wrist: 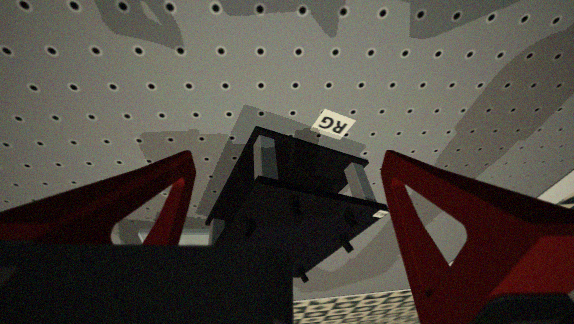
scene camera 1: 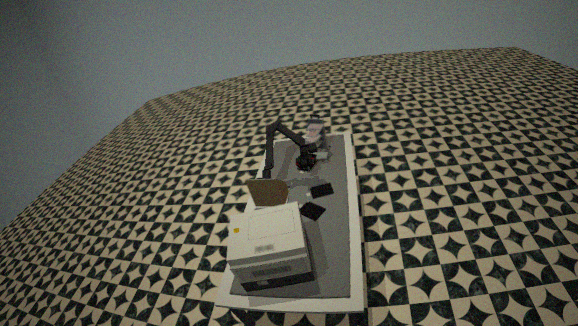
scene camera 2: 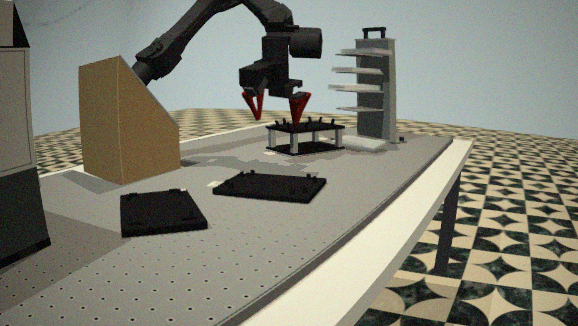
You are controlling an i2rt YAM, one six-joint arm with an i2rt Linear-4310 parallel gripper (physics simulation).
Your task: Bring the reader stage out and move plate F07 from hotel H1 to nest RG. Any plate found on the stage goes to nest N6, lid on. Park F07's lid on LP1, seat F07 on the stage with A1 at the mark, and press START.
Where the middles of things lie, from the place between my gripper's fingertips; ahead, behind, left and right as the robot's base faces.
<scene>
My gripper is now 8 cm above the RG label [wrist: 329, 123], 5 cm past it and 4 cm to the right of it.
</scene>
